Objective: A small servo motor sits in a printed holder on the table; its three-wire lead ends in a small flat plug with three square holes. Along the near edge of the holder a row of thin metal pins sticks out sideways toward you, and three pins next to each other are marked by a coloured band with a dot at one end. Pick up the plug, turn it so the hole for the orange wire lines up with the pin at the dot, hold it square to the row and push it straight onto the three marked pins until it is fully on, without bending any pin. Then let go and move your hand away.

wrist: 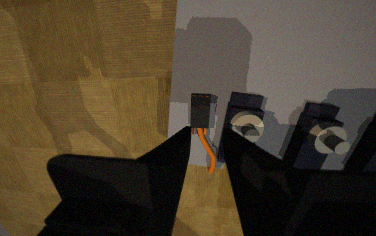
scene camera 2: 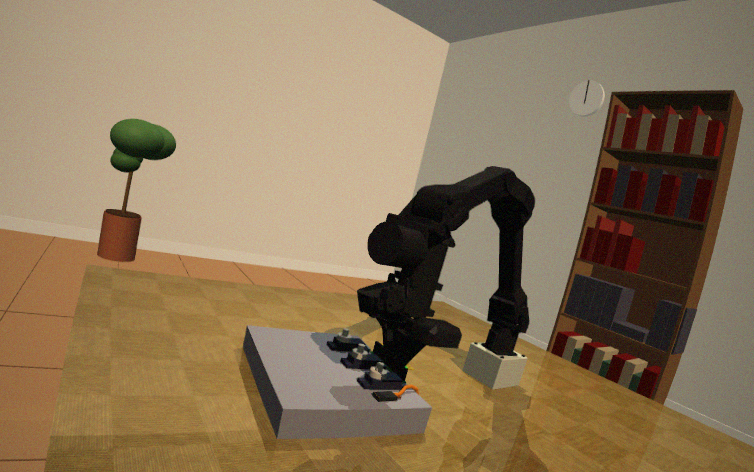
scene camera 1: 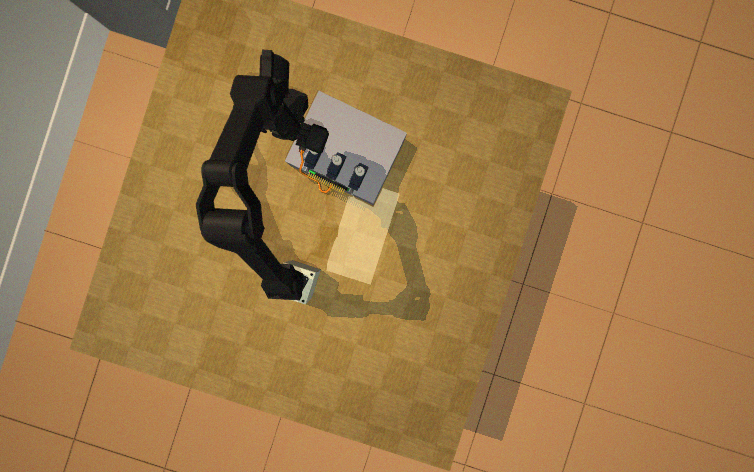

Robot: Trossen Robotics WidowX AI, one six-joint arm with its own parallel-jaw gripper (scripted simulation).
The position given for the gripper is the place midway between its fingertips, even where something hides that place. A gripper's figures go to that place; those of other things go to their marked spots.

The gripper (wrist: 207, 132): 0.11 m from the lens. A grey holder (wrist: 289, 59): 0.17 m from the lens.
